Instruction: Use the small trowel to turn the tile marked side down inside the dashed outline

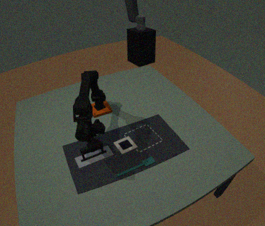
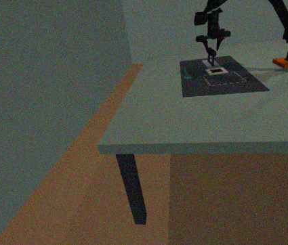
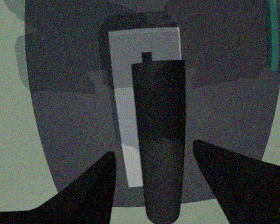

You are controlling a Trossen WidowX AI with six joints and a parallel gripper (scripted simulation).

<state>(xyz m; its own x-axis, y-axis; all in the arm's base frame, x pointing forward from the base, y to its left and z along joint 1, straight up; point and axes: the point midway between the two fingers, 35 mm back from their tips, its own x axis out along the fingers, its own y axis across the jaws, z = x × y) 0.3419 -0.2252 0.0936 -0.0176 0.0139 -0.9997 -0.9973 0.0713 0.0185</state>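
My gripper tip is 5 cm short of the dark mat, 16 cm to the right of it and 9 cm above it. Also, from my gripper tip: white tile 3 cm ahead, 18 cm to the left, 7 cm below; teal trowel 19 cm ahead, 16 cm to the left, 7 cm below.
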